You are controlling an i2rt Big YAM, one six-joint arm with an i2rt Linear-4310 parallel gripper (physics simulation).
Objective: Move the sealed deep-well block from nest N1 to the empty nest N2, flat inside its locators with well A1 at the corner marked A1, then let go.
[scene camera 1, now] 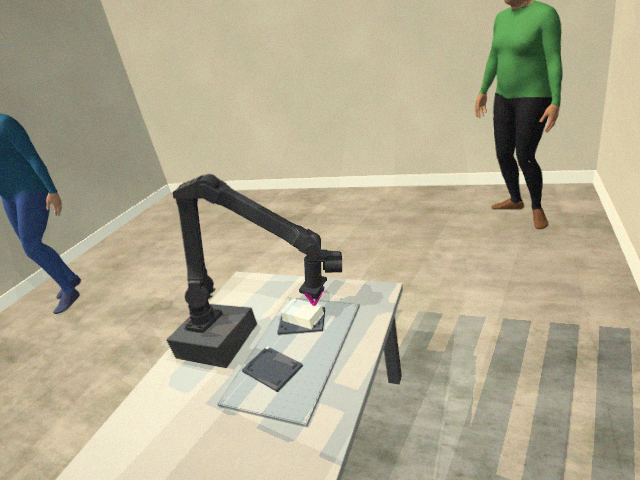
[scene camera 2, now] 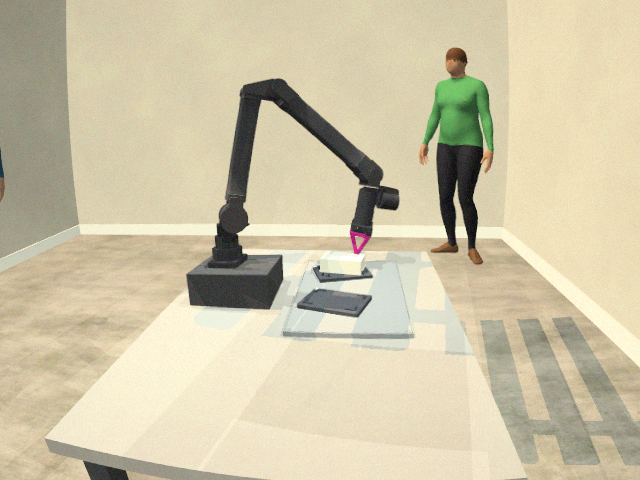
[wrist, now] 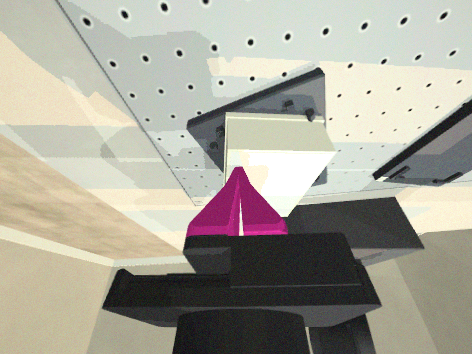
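Seen in the pictures: gripper, between the fingertips: [scene camera 1: 313, 305] [scene camera 2: 356, 253] [wrist: 239, 172]; arm's base, origin of its link: [scene camera 1: 204, 321] [scene camera 2: 228, 263].
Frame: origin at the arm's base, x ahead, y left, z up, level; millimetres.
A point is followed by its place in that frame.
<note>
The sealed deep-well block [scene camera 1: 301, 313] {x 328, y 137, z -19 mm} [scene camera 2: 341, 264] {x 313, y 120, z -32 mm} [wrist: 290, 175] {x 343, y 142, z -20 mm} is pale cream and box-shaped. It sits on a dark nest [scene camera 1: 299, 328] {x 327, y 104, z -61 mm} [scene camera 2: 343, 277] {x 322, y 90, z -63 mm} [wrist: 300, 92] {x 396, y 135, z -61 mm}, the farther one in the scene views. Its sides look turned relative to the nest plate's edges. The other dark nest [scene camera 1: 272, 368] {x 323, y -87, z -62 mm} [scene camera 2: 334, 301] {x 315, y -91, z -61 mm} [wrist: 442, 160] {x 291, y -64, z -61 mm} holds no block. My magenta gripper [scene camera 1: 313, 303] {x 354, y 187, z -19 mm} [scene camera 2: 356, 252] {x 354, y 187, z -19 mm} [wrist: 239, 172] {x 354, y 187, z -19 mm} is shut with its fingertips together and nothing between them. The tips are at or just above the block's top, near one side; contact cannot be told. Corner marks and well A1 are not readable.
Both nests stand on a pale perforated board [scene camera 1: 320, 377] {x 484, y -71, z -73 mm} [scene camera 2: 385, 322] {x 447, y -180, z -73 mm} [wrist: 280, 20] {x 440, y 154, z -73 mm} on the table [scene camera 1: 180, 428] {x 144, y -355, z -86 mm} [scene camera 2: 289, 408] {x 283, y -519, z -86 mm}. The arm's dark base box [scene camera 1: 211, 338] {x 93, y -77, z 9 mm} [scene camera 2: 235, 284] {x 60, y -116, z -18 mm} [wrist: 355, 220] {x 142, y -19, z -45 mm} stands beside the board. A person in green [scene camera 1: 526, 56] [scene camera 2: 461, 113] stands beyond the table.
</note>
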